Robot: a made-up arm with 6 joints. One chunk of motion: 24 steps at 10 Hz.
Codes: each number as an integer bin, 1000 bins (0 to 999) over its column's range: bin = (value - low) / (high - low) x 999, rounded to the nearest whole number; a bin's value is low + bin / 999 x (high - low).
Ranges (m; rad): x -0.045..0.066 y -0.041..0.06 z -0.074..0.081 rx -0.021..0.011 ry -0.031..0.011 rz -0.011..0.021
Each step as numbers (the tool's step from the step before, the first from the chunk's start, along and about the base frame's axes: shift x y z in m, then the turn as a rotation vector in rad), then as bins.
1 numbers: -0.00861 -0.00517 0.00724 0.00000 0.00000 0.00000
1 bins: 328 354 524 656 737 343
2 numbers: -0.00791 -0.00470 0.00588 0.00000 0.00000 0.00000
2 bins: 334 359 515 656 737 343
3 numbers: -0.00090 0.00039 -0.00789 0.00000 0.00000 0.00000
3 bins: 397 409 426 656 737 343
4 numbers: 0.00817 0.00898 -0.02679 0.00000 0.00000 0.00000
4 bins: 479 494 304 656 737 343
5 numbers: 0.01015 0.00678 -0.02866 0.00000 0.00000 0.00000
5 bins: 496 473 292 656 737 343
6 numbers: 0.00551 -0.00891 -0.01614 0.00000 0.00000 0.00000
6 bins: 455 317 373 656 737 343
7 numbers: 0.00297 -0.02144 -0.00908 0.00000 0.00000 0.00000
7 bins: 432 193 418 656 737 343
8 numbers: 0.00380 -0.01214 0.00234 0.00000 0.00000 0.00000
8 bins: 439 285 492 656 737 343
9 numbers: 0.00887 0.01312 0.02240 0.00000 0.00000 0.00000
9 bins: 485 535 621 656 737 343
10 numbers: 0.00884 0.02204 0.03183 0.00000 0.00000 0.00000
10 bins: 485 624 682 656 737 343
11 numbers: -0.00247 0.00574 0.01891 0.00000 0.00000 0.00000
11 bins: 383 462 599 656 737 343
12 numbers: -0.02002 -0.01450 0.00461 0.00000 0.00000 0.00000
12 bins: 225 262 507 656 737 343
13 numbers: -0.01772 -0.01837 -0.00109 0.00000 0.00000 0.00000
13 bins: 246 224 470 656 737 343
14 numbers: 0.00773 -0.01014 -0.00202 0.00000 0.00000 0.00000
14 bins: 475 305 464 656 737 343
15 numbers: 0.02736 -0.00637 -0.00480 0.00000 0.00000 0.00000
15 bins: 651 343 446 656 737 343
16 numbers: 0.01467 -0.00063 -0.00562 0.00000 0.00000 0.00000
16 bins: 537 399 441 656 737 343
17 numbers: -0.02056 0.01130 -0.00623 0.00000 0.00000 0.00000
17 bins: 220 517 437 656 737 343
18 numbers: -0.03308 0.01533 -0.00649 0.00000 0.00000 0.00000
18 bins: 107 557 435 656 737 343
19 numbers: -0.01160 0.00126 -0.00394 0.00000 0.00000 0.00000
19 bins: 301 418 452 656 737 343
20 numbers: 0.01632 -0.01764 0.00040 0.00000 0.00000 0.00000
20 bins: 552 231 480 656 737 343
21 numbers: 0.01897 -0.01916 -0.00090 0.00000 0.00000 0.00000
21 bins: 576 216 471 656 737 343
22 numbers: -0.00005 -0.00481 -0.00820 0.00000 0.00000 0.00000
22 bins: 405 358 424 656 737 343
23 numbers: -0.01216 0.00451 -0.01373 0.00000 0.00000 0.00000
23 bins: 296 450 388 656 737 343
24 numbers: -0.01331 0.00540 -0.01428 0.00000 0.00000 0.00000
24 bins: 285 459 385 656 737 343
